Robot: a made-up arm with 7 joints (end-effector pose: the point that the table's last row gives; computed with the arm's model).
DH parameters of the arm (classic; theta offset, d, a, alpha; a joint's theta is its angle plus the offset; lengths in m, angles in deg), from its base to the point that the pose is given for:
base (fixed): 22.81 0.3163 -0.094 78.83
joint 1: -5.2 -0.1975 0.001 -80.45
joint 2: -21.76 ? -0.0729 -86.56
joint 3: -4.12 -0.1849 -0.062 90
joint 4: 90 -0.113 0.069 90
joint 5: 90 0.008 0.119 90
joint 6: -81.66 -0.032 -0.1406 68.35
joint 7: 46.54 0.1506 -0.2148 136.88
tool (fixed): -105.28 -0.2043 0 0
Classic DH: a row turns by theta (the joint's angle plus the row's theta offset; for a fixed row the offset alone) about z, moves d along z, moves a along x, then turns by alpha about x.
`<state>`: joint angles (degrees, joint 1 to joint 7).
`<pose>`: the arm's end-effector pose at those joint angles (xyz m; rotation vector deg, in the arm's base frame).
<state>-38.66 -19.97 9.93 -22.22 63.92 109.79 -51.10</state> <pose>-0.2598 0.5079 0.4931 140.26 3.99 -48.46</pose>
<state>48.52 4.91 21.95 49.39 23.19 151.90 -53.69</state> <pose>-0.6243 -0.3702 0.2019 40.65 115.42 21.96</pose>
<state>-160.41 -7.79 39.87 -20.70 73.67 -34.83 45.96</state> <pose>-0.1865 0.0518 0.6699 -121.45 3.89 -63.67</pose>
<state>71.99 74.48 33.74 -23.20 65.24 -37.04 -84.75</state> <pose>-0.2163 0.2650 0.5739 -60.65 63.13 -121.70</pose>
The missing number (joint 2, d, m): 0.0902
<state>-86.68 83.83 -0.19 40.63 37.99 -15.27 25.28</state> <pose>-0.3820 0.2853 0.3488 105.82 86.00 -21.16</pose>
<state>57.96 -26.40 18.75 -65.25 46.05 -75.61 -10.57</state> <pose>-0.3924 -0.4743 0.0677 -13.29 -144.65 -73.86</pose>
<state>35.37 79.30 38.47 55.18 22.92 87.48 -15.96</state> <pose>0.0588 -0.4977 0.3319 -38.46 112.99 65.94</pose>
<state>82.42 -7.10 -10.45 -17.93 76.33 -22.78 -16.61</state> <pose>-0.0815 -0.1617 0.5608 -94.03 97.70 -27.90</pose>
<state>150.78 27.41 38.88 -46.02 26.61 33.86 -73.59</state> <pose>-0.1629 0.2991 0.4497 -46.65 81.37 -124.05</pose>
